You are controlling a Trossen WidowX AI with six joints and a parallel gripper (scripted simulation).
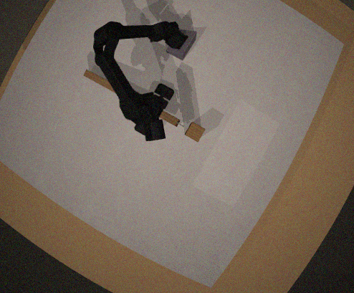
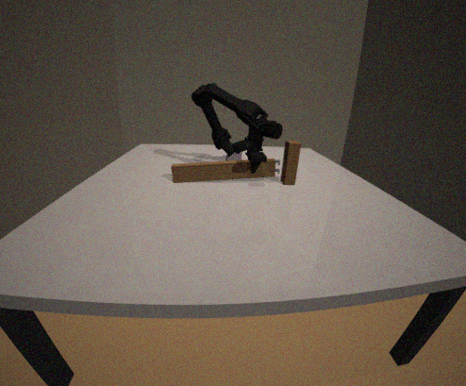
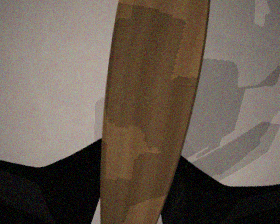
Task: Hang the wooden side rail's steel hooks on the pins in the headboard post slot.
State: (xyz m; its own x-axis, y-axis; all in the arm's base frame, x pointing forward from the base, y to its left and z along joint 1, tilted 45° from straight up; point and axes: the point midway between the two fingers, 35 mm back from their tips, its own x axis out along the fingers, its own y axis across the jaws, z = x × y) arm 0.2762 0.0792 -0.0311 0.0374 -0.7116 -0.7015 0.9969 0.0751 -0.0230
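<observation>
My gripper tip is now 1 cm past the headboard post, 16 cm to the right of it and 4 cm below it.
</observation>
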